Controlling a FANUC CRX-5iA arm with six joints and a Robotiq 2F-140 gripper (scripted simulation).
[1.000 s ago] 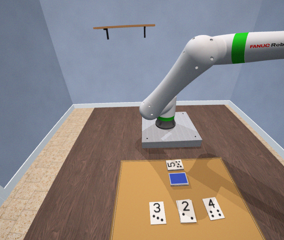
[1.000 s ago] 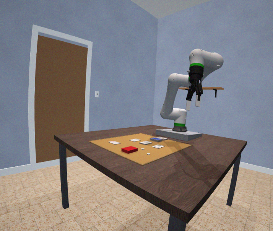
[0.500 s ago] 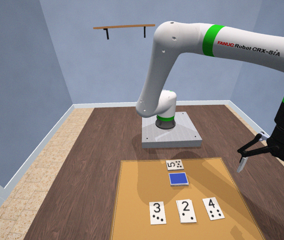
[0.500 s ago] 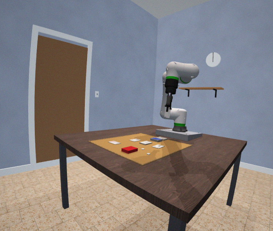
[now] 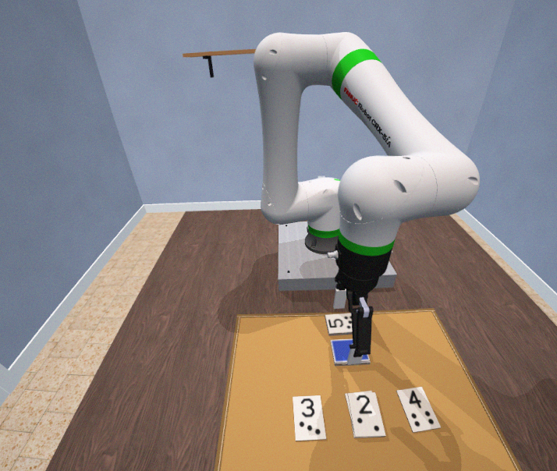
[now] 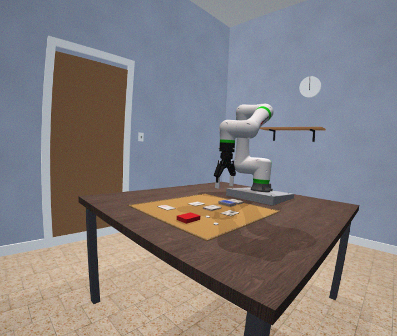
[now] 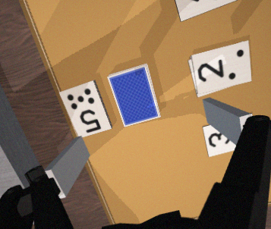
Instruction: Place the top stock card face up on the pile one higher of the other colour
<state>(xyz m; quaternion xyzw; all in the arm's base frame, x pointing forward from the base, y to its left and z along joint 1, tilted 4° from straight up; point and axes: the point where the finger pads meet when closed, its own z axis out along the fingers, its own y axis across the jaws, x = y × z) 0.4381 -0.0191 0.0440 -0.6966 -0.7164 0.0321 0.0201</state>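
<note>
Right now my hand is 1 cm past the card, 2 cm to the right of it and 10 cm above it. From my hand the other things lie so: tan card cloth: 18 cm ahead, 1 cm to the left, 13 cm below; then red box: 39 cm ahead, 9 cm to the left, 11 cm below.
</note>
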